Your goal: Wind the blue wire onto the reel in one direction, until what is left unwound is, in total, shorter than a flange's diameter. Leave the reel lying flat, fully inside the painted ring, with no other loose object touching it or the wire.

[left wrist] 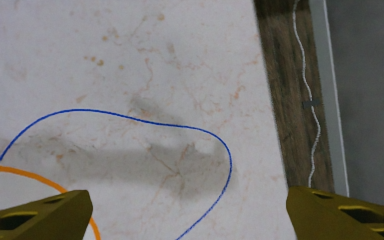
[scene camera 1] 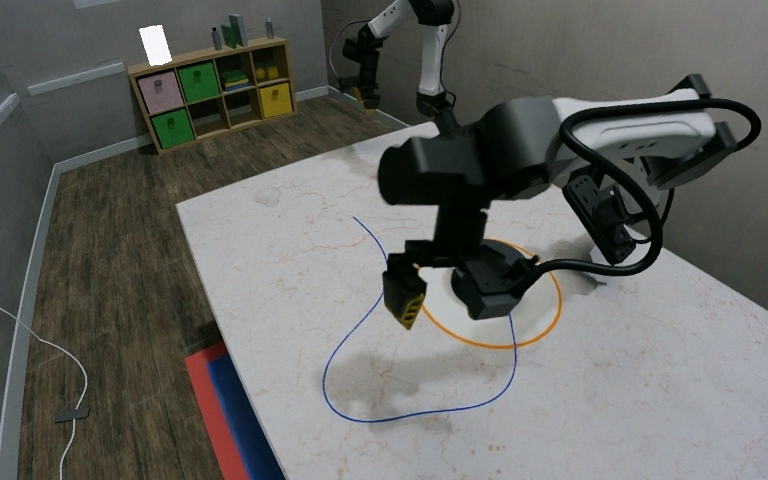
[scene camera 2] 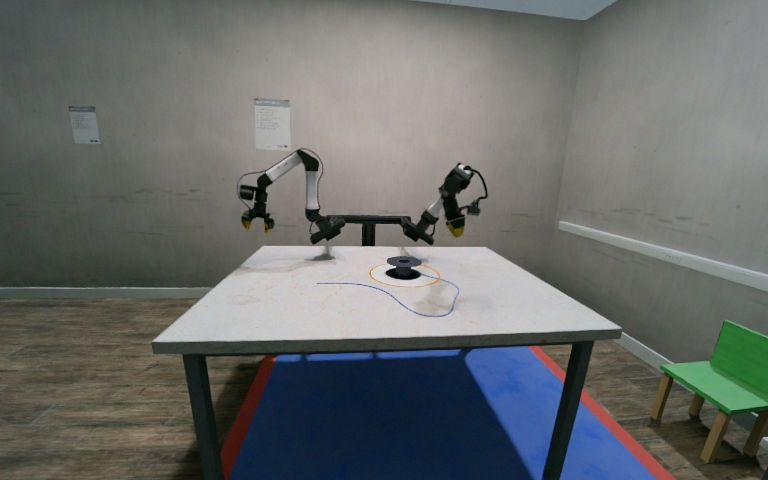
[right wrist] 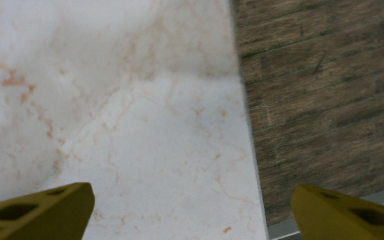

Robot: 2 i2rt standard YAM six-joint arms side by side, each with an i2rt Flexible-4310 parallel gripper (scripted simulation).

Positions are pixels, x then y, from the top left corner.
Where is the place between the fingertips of my right gripper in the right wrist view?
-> At 192,192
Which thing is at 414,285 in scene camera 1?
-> My left gripper.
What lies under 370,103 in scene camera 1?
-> My right gripper.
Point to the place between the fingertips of my left gripper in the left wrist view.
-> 189,197
